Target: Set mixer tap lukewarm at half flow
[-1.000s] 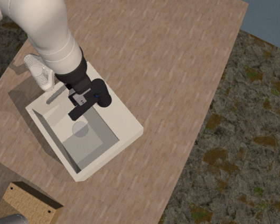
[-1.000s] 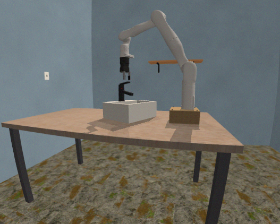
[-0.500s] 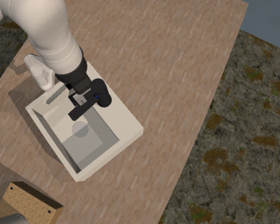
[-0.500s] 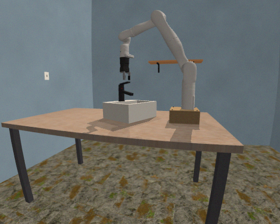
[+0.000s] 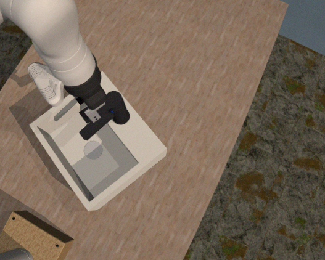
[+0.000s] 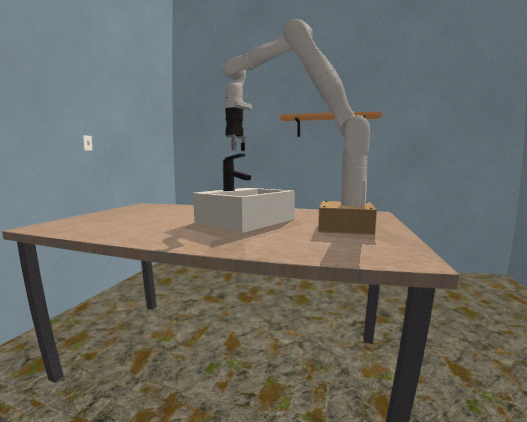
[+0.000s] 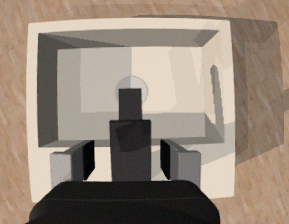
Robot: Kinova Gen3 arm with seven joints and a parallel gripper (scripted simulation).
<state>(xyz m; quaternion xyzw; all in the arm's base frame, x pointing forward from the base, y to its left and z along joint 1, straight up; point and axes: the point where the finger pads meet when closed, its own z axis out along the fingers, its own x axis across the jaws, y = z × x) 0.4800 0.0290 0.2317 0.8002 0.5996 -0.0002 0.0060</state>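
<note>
Now: hand 20 mm short of the lever and 40 mm above it. From my hand the other things lie so: white sink basin: 50 mm behind, 20 mm to the left, 280 mm below; then black mixer tap: 40 mm ahead, 10 mm to the right, 90 mm below.
</note>
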